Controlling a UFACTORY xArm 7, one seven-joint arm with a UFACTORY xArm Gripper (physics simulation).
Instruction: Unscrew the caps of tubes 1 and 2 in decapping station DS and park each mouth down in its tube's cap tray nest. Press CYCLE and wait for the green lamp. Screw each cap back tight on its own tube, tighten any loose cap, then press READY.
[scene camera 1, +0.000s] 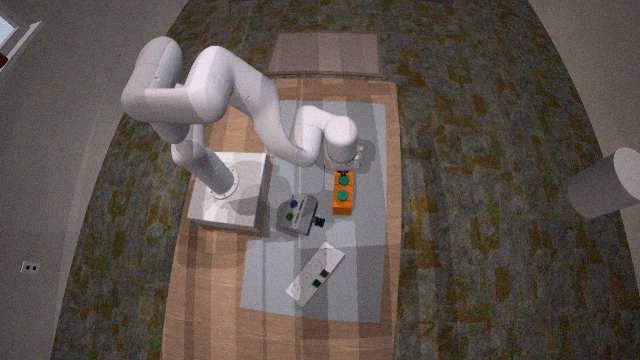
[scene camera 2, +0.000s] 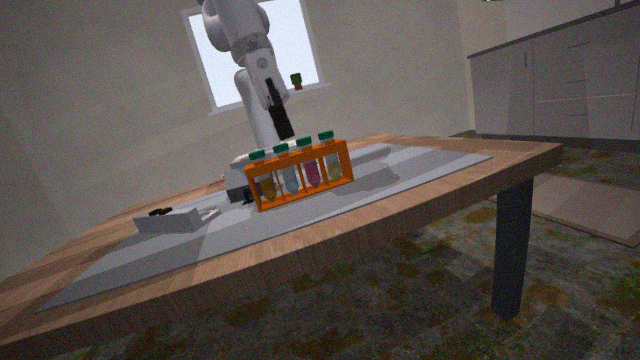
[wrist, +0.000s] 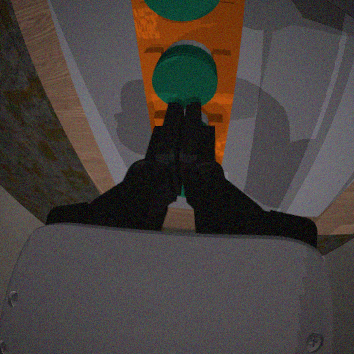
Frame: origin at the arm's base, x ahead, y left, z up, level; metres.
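Where they show: gripper, between the fingertips: (scene camera 1: 343, 172) (scene camera 2: 287, 138) (wrist: 186, 123); arm's base, origin of its link: (scene camera 1: 223, 182) (scene camera 2: 270, 148).
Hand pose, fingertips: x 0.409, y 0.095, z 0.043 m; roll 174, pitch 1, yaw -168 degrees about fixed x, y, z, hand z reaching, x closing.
Observation:
Things, the pixels of their top centre, and the offset from my fingertips. "*": a spot on its surface instead.
- orange rack, centre of its top: (wrist: 187, 101) (scene camera 2: 293, 149) (scene camera 1: 344, 173) dx +0.001, dy +0.006, dz -0.027 m
- amber, centre of its top: (scene camera 2: 256, 152) dx +0.012, dy -0.072, dz -0.010 m
- green cap, centre of its top: (wrist: 183, 83) (scene camera 2: 279, 144) (scene camera 1: 343, 179) dx +0.005, dy -0.020, dz -0.009 m
- white cap tray, centre of its top: (scene camera 2: 169, 204) (scene camera 1: 313, 273) dx -0.031, dy -0.322, dz -0.076 m
- grey console, centre of its top: (scene camera 2: 245, 165) (scene camera 1: 297, 210) dx -0.122, dy -0.138, dz -0.046 m
- blue button, centre of its top: (scene camera 1: 293, 203) dx -0.142, dy -0.114, dz -0.055 m
- green button, centre of its top: (scene camera 1: 289, 216) dx -0.145, dy -0.159, dz -0.055 m
- black knob, a spot on its surface: (scene camera 1: 319, 221) * dx -0.054, dy -0.144, dz -0.112 m
The orange rack (scene camera 1: 342, 206) (scene camera 2: 348, 162) (wrist: 231, 30) stands upright with tubes of amber (scene camera 2: 269, 190), blue (scene camera 2: 291, 182), pink (scene camera 2: 312, 175) and yellow (scene camera 2: 334, 169) liquid. Each carries a green cap. My gripper (scene camera 1: 343, 173) (scene camera 2: 286, 138) (wrist: 186, 123) is shut and empty, fingertips together, at cap height or a little above. In the wrist view the tips lie at the near edge of a green cap (wrist: 185, 77); the fingers hide most of the caps beyond. Tube numbers are not readable. The white cap tray (scene camera 1: 302, 296) (scene camera 2: 172, 222) shows ring-shaped nests and no caps in them.
A grey console (scene camera 1: 306, 220) with a blue button (scene camera 1: 293, 204), a green button (scene camera 1: 289, 216) and a black knob (scene camera 1: 319, 221) stands between the robot base (scene camera 1: 250, 170) and the rack. Brown (scene camera 1: 324, 274) and dark green (scene camera 1: 316, 283) squares sit on the tray.

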